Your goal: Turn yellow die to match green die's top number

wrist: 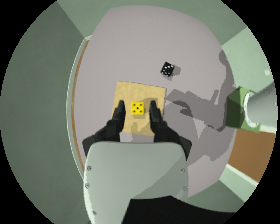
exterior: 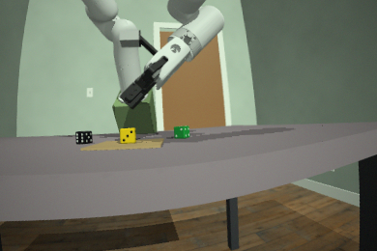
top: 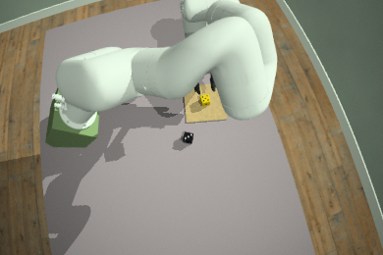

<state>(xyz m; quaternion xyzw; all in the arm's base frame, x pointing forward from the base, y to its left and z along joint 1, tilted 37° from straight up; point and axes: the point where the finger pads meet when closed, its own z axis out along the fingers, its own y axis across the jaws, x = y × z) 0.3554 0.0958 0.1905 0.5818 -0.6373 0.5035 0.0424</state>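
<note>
Right now the yellow die is 10 mm to the right of my hand and 80 mm below it. From my hand the other things lie so: green die (100 mm behind, 100 mm to the left, 80 mm below); black die (60 mm behind, 140 mm to the right, 80 mm below); mat (10 mm to the right, 100 mm below).
</note>
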